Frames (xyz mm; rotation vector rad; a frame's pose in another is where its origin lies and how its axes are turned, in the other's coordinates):
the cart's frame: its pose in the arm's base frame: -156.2 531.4 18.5 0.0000 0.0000 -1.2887
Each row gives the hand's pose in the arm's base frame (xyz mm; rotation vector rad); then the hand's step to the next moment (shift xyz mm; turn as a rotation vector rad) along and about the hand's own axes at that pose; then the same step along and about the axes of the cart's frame.
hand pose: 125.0 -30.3 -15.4 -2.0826 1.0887 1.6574
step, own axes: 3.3 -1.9 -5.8 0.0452 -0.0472 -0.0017
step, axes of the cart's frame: 5.0 4.5 -1.7 -0.0029 0.0391 -0.0523
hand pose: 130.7 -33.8 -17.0 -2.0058 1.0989 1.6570
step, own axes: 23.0 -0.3 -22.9 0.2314 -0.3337 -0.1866
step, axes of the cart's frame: 27.0 9.7 -15.2 0.0938 0.3660 -0.2387
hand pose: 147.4 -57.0 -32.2 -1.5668 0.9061 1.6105
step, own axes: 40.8 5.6 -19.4 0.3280 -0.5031 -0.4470
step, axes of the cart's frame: 19.4 -1.2 -41.2 0.3023 0.5930 -0.3426
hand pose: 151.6 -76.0 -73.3 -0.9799 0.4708 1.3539
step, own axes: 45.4 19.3 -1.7 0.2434 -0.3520 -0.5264
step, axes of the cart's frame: -25.4 -1.5 -42.3 0.3838 0.4225 -0.3666
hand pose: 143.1 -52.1 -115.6 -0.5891 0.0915 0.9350
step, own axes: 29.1 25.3 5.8 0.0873 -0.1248 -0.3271
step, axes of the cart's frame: -35.1 6.8 -15.6 0.2117 0.1540 -0.2483
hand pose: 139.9 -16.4 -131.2 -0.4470 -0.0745 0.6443
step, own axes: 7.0 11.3 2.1 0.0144 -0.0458 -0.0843
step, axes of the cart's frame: -12.8 2.5 -3.4 0.0688 0.0368 -0.0576
